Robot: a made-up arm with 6 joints.
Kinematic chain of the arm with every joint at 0, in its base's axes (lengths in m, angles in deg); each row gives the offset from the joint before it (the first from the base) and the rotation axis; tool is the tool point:
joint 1: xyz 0 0 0.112 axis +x
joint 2: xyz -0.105 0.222 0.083 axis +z
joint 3: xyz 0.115 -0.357 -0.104 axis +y
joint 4: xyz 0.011 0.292 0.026 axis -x
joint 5: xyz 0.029 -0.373 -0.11 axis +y
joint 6: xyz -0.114 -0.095 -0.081 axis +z
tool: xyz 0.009 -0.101 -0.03
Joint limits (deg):
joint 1: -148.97..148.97
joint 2: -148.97..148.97
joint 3: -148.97..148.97
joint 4: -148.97..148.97
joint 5: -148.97..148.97
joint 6: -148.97..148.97
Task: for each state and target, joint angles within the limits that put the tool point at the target. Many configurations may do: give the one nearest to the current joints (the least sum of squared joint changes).
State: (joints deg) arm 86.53 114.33 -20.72 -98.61 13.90 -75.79
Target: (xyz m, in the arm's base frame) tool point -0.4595 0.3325 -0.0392
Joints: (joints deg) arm 57.39 125.15 -20.06 -120.58 -0.44 -68.50
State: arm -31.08 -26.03 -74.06 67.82 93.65 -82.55
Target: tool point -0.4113 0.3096 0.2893
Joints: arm -29.03 -16.88 -49.09 68.16 104.50 -91.09
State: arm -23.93 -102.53 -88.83 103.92 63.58 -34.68
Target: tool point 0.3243 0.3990 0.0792
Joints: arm -6.01 -125.24 -72.56 125.70 65.46 -26.28
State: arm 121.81 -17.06 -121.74 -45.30 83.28 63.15
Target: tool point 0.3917 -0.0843 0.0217
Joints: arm 111.84 -7.03 -117.42 -59.29 86.03 87.22
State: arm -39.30 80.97 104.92 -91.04 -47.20 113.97
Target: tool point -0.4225 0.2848 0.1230
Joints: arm -26.09 56.11 135.69 -109.68 -34.11 111.87
